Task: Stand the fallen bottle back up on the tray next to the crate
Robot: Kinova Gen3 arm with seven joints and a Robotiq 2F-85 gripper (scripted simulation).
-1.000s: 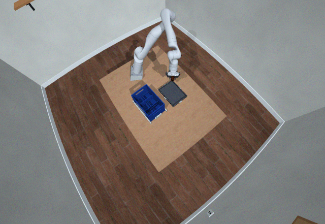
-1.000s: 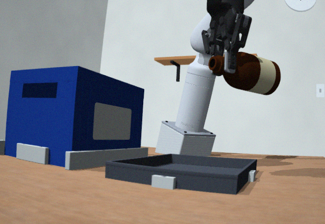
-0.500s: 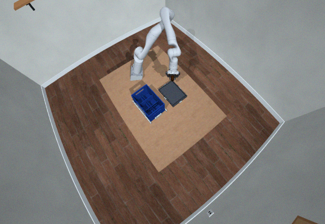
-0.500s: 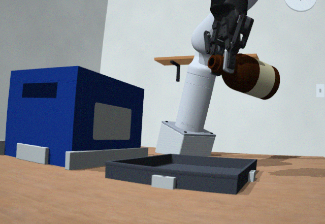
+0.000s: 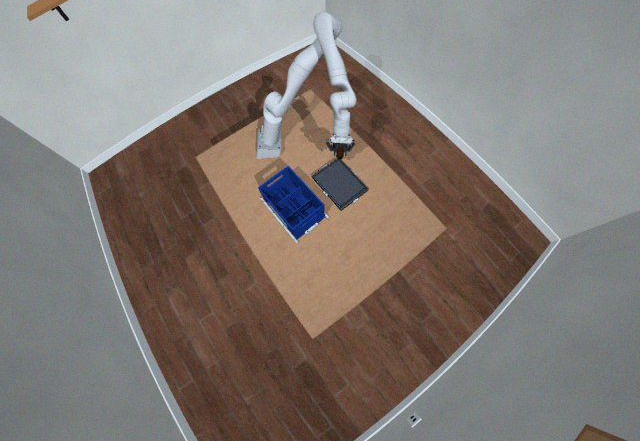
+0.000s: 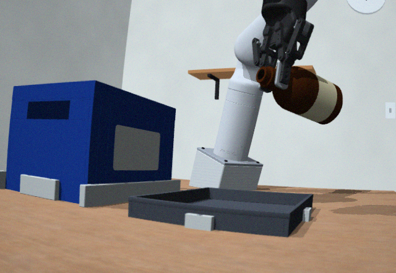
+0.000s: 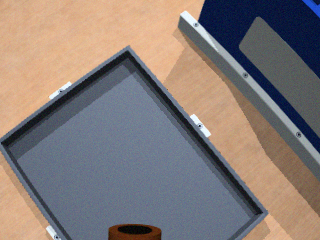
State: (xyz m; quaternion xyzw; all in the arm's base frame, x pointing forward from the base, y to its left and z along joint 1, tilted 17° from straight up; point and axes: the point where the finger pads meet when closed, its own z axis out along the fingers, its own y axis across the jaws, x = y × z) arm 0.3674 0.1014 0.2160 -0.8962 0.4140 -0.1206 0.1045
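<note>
Right now the brown bottle is 30 mm behind my hand, 40 mm to the left of it and 10 mm below it. From my hand the other things lie so: blue crate: 20 mm behind, 310 mm to the right, 120 mm below; then tray: 50 mm ahead, 40 mm to the right, 190 mm below.
</note>
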